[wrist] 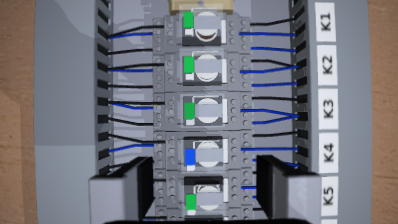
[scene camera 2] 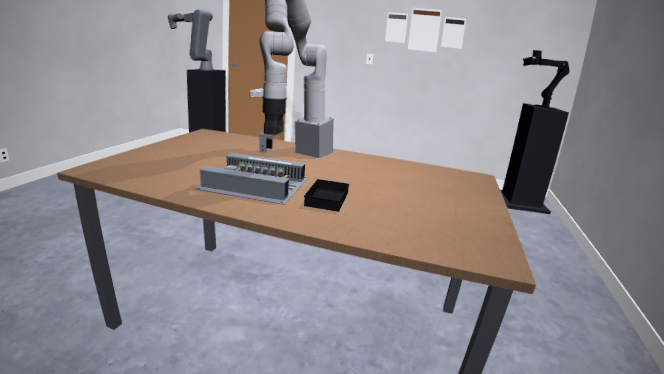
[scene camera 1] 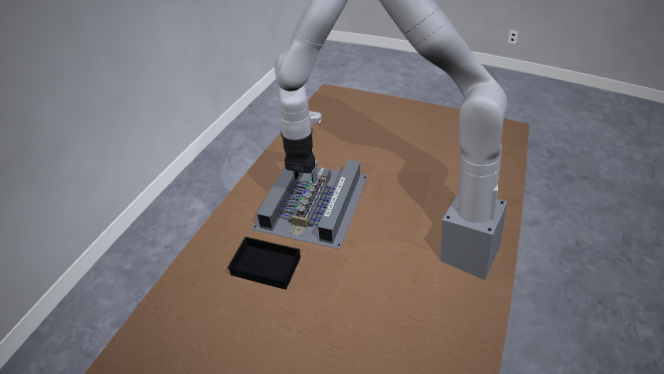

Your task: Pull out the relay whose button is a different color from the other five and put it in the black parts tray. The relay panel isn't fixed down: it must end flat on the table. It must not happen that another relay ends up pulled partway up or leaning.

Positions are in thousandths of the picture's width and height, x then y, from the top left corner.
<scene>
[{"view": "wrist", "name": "gripper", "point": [514, 797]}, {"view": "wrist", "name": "grey relay panel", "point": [828, 408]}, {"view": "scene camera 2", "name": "gripper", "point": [401, 402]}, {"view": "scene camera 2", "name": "black parts tray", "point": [487, 520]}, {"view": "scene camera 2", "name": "grey relay panel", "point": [401, 504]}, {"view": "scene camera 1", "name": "gripper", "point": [460, 480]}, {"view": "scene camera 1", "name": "black parts tray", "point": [400, 691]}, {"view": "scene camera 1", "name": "grey relay panel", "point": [502, 555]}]
</scene>
